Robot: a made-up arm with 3 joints. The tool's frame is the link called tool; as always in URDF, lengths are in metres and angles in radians. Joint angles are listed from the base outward. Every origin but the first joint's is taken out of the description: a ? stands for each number. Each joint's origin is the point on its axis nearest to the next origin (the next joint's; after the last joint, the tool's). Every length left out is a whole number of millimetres.
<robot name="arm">
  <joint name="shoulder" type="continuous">
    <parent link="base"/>
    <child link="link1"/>
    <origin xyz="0 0 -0.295" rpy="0 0 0"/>
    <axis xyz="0 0 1"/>
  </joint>
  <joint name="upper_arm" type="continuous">
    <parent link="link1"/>
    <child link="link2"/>
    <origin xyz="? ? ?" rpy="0 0 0"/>
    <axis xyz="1 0 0"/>
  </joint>
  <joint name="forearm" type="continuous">
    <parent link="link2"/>
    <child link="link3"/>
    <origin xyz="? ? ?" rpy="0 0 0"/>
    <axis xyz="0 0 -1"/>
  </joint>
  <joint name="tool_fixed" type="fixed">
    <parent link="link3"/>
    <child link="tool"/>
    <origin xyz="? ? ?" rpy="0 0 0"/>
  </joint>
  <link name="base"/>
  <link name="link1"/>
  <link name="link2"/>
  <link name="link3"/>
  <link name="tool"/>
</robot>
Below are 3 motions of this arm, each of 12 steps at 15 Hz.
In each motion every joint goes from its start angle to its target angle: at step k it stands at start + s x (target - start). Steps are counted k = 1, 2, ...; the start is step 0. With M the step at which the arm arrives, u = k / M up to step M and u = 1 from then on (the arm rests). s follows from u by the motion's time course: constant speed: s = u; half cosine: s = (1 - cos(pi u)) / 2; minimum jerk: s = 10 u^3 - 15 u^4 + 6 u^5.
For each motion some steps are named. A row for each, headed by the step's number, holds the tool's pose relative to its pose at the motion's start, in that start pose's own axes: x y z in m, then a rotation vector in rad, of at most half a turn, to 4 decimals.
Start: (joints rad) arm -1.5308 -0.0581 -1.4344
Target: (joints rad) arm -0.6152 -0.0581 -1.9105
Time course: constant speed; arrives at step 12
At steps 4, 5, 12:
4: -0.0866 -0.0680 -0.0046 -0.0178 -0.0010 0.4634
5: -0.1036 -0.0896 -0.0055 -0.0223 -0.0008 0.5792
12: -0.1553 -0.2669 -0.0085 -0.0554 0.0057 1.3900

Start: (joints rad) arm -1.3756 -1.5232 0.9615
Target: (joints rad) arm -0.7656 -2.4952 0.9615
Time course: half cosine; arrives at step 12
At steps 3, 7, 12:
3: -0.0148 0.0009 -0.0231 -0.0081 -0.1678 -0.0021
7: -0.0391 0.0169 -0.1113 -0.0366 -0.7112 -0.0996
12: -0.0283 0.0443 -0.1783 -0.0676 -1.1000 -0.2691

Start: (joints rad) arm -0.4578 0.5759 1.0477
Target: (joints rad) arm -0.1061 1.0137 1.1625
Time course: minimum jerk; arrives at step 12
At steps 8, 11, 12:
8: 0.0719 -0.0117 0.0304 -0.0108 0.3921 0.1150
11: 0.0916 -0.0101 0.0343 -0.0309 0.4972 0.1355
12: 0.0921 -0.0100 0.0344 -0.0315 0.4998 0.1359

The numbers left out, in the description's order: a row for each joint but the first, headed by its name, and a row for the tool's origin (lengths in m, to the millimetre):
upper_arm: -0.182 0.002 0
forearm: 0 -0.047 0.098
tool: -0.068 0.099 0

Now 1 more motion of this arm.
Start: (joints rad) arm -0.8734 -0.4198 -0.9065
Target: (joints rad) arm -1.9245 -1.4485 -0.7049
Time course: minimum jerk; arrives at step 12
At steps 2, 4, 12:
2: 0.0120 0.0086 0.0059 -0.0102 0.0385 -0.0409
4: 0.0772 0.0416 0.0317 -0.0500 0.2371 -0.2331
12: 0.3885 0.0014 0.0514 -0.0083 1.2965 -0.8237

